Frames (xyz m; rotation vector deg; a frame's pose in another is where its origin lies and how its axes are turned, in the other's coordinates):
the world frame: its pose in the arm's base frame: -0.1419 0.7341 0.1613 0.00 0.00 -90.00
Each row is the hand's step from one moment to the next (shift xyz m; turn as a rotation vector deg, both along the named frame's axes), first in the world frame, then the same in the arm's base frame.
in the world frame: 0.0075 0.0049 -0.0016 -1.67 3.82 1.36
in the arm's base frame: 0.0049 -0.0075 -0.0016 3.82 1.67 1.36
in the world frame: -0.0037 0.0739 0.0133 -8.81 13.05 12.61
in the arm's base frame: 0.0739 0.0037 0.0133 13.05 8.81 12.61
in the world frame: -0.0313 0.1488 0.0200 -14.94 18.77 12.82
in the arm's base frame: 0.1488 0.0313 0.0200 18.77 14.94 12.82
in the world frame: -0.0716 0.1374 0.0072 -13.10 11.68 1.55
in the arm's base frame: 0.1374 0.0716 0.0072 11.68 13.10 1.55
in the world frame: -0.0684 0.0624 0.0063 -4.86 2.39 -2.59
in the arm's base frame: 0.0624 0.0684 0.0063 2.39 4.86 -2.59
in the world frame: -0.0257 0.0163 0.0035 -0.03 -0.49 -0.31
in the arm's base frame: 0.0163 0.0257 0.0035 -0.49 0.03 -0.31
